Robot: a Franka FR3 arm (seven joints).
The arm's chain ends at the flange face. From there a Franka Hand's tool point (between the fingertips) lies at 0.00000 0.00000 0.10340 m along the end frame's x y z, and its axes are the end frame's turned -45 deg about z.
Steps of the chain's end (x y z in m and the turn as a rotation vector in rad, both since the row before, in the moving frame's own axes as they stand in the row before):
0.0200 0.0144 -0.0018 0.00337 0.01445 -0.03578
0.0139 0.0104 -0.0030 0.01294 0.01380 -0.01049
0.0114 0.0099 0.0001 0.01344 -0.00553 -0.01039
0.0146 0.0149 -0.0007 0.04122 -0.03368 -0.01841
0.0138 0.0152 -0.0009 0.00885 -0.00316 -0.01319
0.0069 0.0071 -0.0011 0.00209 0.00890 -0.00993
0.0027 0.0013 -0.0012 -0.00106 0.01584 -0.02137
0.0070 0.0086 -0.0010 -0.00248 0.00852 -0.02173
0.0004 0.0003 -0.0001 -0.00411 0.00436 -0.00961
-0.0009 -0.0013 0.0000 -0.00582 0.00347 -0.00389
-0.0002 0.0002 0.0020 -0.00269 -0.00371 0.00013
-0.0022 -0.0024 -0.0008 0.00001 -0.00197 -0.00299
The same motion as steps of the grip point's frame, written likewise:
0.0053 0.0251 -0.0018 -0.00783 0.01260 -0.03578
0.0044 0.0172 -0.0030 -0.00061 0.01891 -0.01049
0.0016 0.0137 0.0001 0.01341 0.00559 -0.01039
0.0003 0.0154 -0.0008 0.05296 0.00533 -0.01841
-0.0006 0.0196 -0.0009 0.00849 0.00402 -0.01319
0.0007 0.0104 -0.0011 -0.00482 0.00777 -0.00993
0.0021 0.0041 -0.0012 -0.01195 0.01045 -0.02137
-0.0007 0.0118 -0.0010 -0.00778 0.00427 -0.02173
0.0001 0.0011 -0.0001 -0.00599 0.00018 -0.00961
0.0001 -0.0009 0.0000 -0.00657 -0.00166 -0.00389
-0.0008 -0.0001 0.0020 0.00072 -0.00453 0.00013
0.0000 -0.0034 -0.0008 0.00140 -0.00139 -0.00299

